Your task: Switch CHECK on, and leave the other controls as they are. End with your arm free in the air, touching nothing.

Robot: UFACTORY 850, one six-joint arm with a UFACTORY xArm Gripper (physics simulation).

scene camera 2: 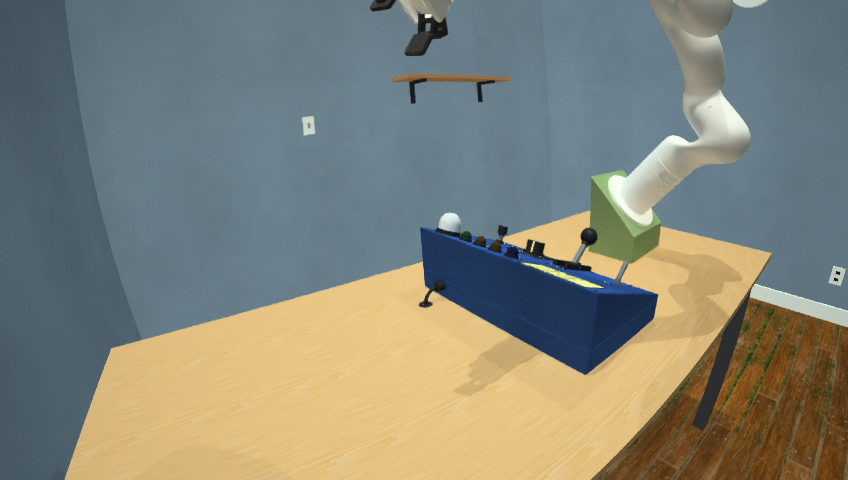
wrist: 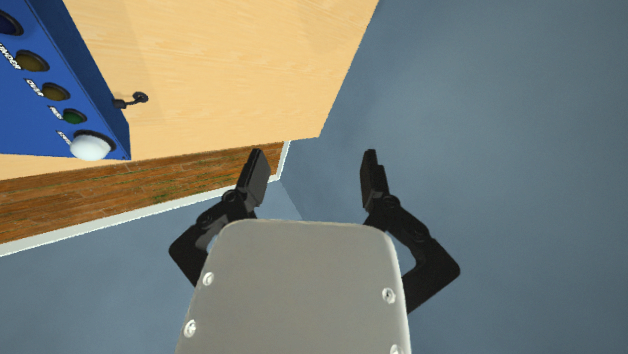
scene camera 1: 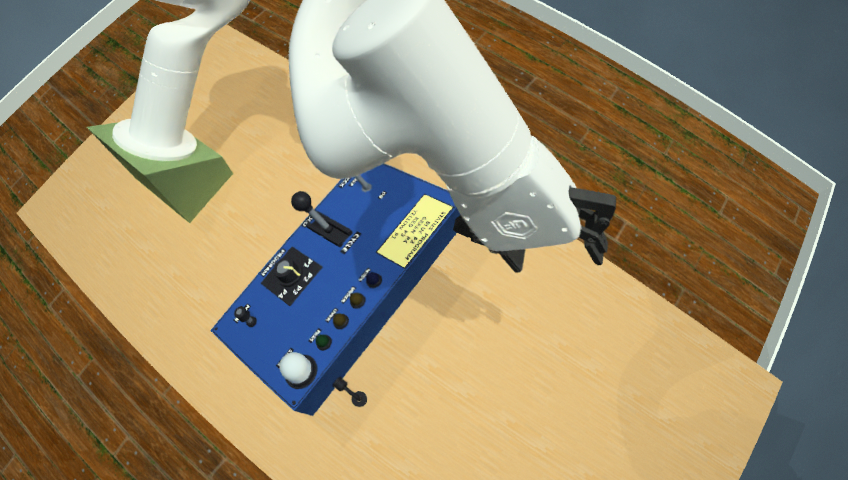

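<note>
A blue control panel stands on the table. A thin grey metal toggle stands near its end. In scene camera 1 the arm partly hides the toggle and its label, of which "CK" shows; the toggle leans towards that label, away from a small mark on its other side. The toggle does not show in the wrist view. My gripper is open and empty, high in the air beyond the panel's status-plate side, apart from the panel and table.
The panel also bears a black ball lever, a program knob, a small black switch, a white dome and several lamps. A black cable piece sticks out.
</note>
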